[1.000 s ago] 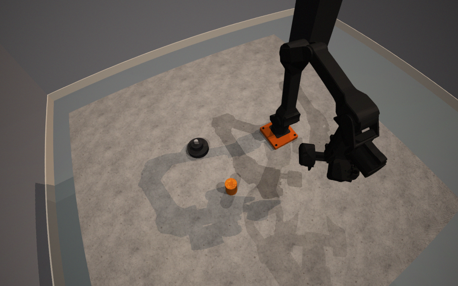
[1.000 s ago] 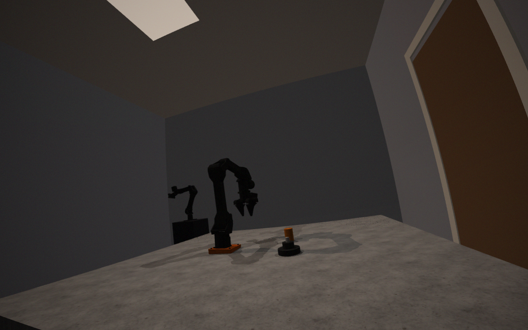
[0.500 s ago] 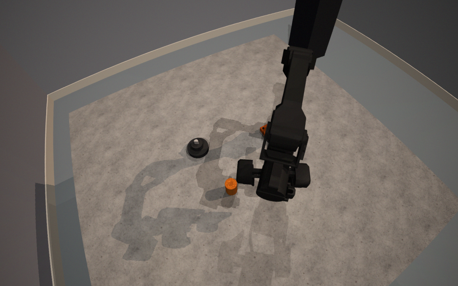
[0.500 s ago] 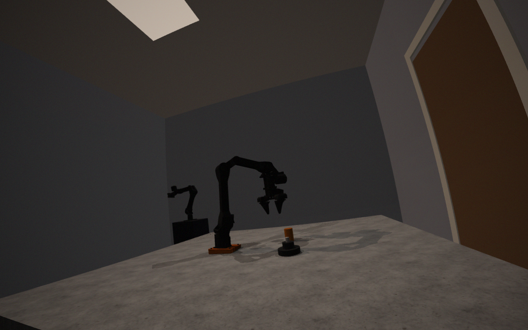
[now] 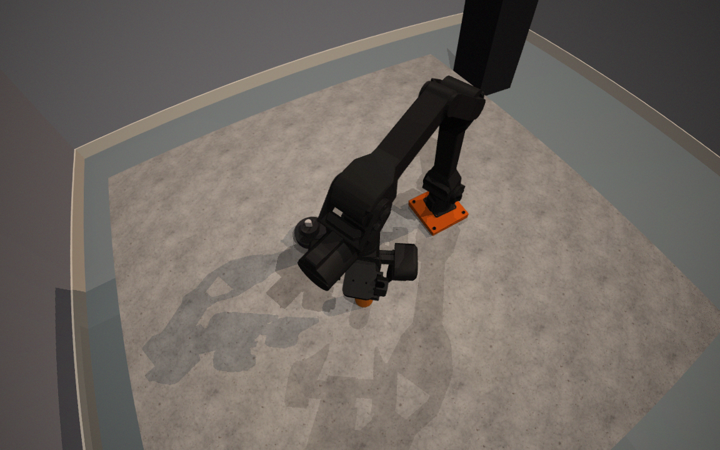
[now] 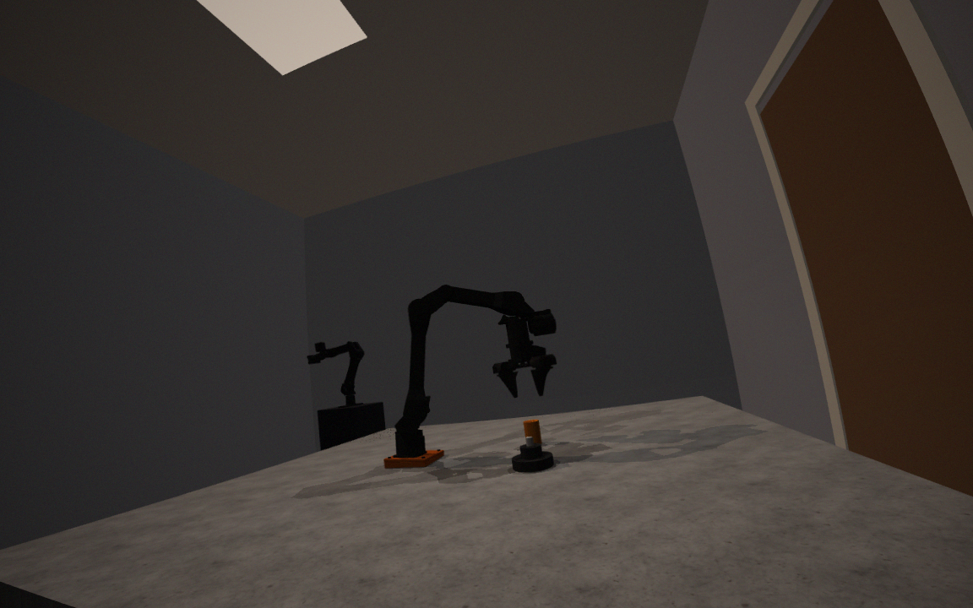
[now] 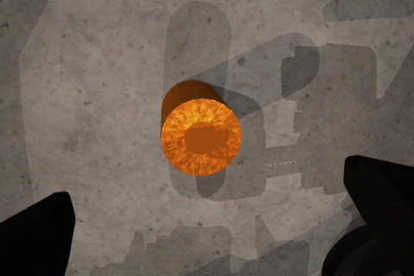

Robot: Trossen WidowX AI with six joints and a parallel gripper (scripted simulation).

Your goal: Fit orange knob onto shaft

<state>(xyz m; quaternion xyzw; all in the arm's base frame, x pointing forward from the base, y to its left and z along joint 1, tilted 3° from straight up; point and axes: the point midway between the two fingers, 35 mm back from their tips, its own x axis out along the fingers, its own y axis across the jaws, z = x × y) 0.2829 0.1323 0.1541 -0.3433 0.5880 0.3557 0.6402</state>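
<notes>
The orange knob is 8 cm below my gripper tip and 1 cm to the right of it. Round my gripper tip: round black pedestal (22 cm to the right, 9 cm below, 4 cm ahead).
</notes>
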